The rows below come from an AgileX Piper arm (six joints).
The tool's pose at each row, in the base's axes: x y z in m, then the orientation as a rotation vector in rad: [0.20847 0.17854 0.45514 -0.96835 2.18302 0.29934]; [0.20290 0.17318 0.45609 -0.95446 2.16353 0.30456]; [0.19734 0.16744 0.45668 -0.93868 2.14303 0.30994]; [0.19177 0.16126 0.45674 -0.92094 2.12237 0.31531]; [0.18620 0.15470 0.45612 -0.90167 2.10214 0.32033]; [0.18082 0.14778 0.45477 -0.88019 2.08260 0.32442]
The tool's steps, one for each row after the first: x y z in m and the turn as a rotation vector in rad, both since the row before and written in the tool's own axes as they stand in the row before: [0.00486 0.00023 -0.00608 0.00523 -0.02300 0.00290]; [0.00518 -0.00006 -0.00611 0.00599 -0.02458 0.00381]; [0.00565 -0.00038 -0.00610 0.00678 -0.02539 0.00505]; [0.00619 -0.00066 -0.00597 0.00755 -0.02546 0.00616]; [0.00669 -0.00108 -0.00573 0.00899 -0.02540 0.00760]
